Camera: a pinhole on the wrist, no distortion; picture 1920 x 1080 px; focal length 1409.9 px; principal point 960.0 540.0 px. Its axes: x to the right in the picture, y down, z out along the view. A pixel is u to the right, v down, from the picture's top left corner.
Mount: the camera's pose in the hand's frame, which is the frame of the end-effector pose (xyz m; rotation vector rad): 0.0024 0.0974 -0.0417 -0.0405 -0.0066 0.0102
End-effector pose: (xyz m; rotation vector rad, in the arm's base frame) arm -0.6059 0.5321 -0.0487 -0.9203 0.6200 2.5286
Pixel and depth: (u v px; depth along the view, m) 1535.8 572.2 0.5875
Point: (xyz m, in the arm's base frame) -1.1184 0.7489 0.2048
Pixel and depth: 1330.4 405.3 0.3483
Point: -0.8656 0.6446 0.1234
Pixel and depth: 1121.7 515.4 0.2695
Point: -0.7939 0.5705 0.1154
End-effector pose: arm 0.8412 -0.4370 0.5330 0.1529 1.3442 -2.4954
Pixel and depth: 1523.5 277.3 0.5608
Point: 0.6601 -0.9289 0.7578
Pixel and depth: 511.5 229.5 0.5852
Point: 1.0418 -0.8463 0.8884
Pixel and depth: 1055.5 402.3 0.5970
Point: 0.8509 -0.9408 0.7829
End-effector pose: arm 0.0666 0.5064 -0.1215 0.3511 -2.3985 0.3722
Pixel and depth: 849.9 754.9 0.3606
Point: -0.1541 0.5526 -0.4003
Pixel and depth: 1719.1 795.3 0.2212
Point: -0.1763 0.5613 -0.1984
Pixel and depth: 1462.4 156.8 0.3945
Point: -0.2487 0.3654 -0.2910
